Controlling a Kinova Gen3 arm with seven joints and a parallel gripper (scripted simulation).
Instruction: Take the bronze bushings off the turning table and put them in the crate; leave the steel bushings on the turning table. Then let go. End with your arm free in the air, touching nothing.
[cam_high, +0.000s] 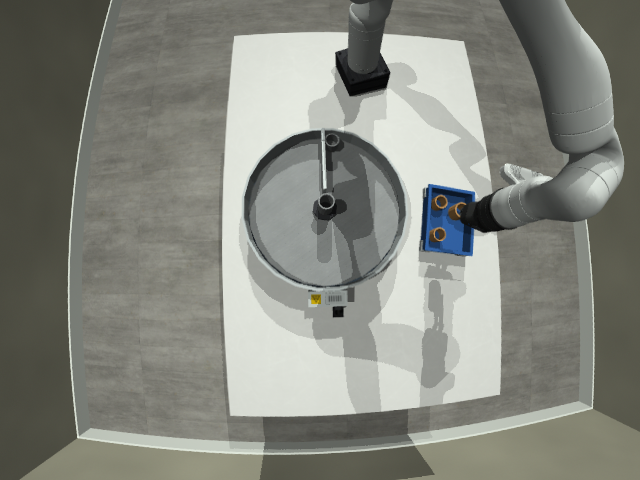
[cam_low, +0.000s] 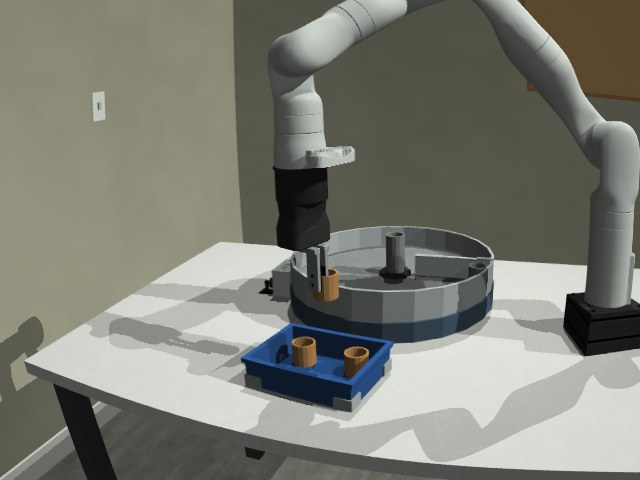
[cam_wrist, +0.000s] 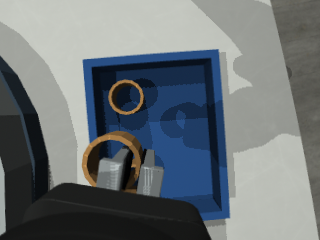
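Right now my hand is 2 cm to the right of the blue crate and 14 cm above it. From my hand the other things lie so: round turning table: 9 cm behind, 33 cm to the right, 11 cm below.
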